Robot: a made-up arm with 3 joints. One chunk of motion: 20 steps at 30 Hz.
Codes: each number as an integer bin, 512 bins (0 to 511) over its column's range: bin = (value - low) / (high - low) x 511, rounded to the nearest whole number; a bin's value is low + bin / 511 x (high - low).
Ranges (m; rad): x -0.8..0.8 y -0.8..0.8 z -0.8..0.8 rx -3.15..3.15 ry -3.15..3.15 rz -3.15..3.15
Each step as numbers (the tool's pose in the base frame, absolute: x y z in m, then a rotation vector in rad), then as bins.
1 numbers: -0.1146 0.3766 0.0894 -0.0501 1.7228 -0.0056
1 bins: 219 376 284 251 395 255
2 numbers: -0.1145 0.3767 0.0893 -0.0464 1.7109 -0.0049
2 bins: 219 376 284 252 394 255
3 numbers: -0.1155 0.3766 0.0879 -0.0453 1.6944 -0.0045
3 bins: 219 376 284 252 393 255
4 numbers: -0.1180 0.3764 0.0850 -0.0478 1.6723 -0.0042
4 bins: 218 376 283 252 391 255
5 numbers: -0.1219 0.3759 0.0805 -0.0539 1.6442 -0.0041
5 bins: 217 376 281 251 389 255
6 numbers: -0.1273 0.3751 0.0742 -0.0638 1.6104 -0.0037
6 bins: 215 375 279 250 386 255
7 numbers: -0.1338 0.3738 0.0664 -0.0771 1.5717 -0.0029
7 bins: 213 375 277 249 383 255
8 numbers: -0.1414 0.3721 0.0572 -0.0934 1.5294 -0.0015
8 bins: 210 374 274 248 380 255
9 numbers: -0.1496 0.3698 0.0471 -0.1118 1.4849 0.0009
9 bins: 208 374 271 246 376 256
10 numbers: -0.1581 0.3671 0.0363 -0.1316 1.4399 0.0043
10 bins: 205 373 267 245 372 256
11 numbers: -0.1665 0.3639 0.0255 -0.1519 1.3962 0.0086
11 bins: 202 372 264 243 369 256
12 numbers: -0.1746 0.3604 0.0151 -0.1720 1.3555 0.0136
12 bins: 200 371 260 242 365 257
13 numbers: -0.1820 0.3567 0.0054 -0.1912 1.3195 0.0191
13 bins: 197 369 257 240 363 257
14 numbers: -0.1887 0.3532 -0.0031 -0.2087 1.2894 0.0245
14 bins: 195 368 255 239 360 257
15 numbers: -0.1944 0.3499 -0.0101 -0.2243 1.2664 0.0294
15 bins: 193 367 252 237 358 258
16 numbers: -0.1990 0.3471 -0.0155 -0.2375 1.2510 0.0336
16 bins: 192 366 251 236 357 258
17 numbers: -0.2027 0.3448 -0.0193 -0.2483 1.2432 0.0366
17 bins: 191 366 249 235 356 258
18 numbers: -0.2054 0.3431 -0.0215 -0.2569 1.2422 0.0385
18 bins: 190 365 249 235 356 259
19 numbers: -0.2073 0.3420 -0.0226 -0.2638 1.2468 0.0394
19 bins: 189 365 248 234 357 259
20 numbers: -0.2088 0.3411 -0.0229 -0.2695 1.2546 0.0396
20 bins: 189 364 248 234 357 259
